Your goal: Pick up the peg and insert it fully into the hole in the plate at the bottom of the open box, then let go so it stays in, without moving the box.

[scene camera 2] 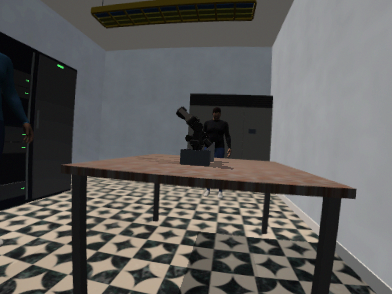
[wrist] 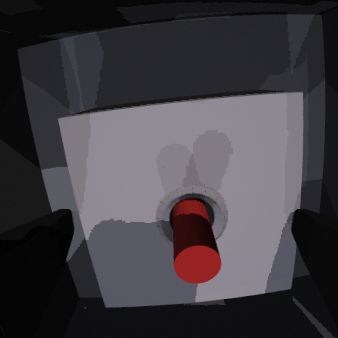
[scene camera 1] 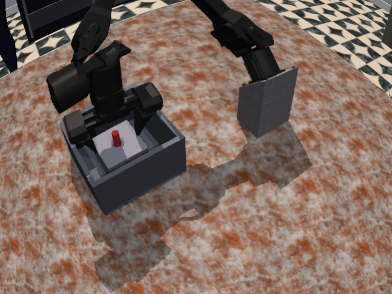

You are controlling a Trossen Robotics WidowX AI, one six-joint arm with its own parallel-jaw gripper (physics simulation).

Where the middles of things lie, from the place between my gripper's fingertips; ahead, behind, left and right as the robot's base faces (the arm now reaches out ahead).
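With the dark grey box (scene camera 1: 166,159), my hand is 10 mm above it. The pale square plate (scene camera 1: 110,157) is 30 mm below my hand, and the red peg (wrist: 196,259) is 10 mm below it.
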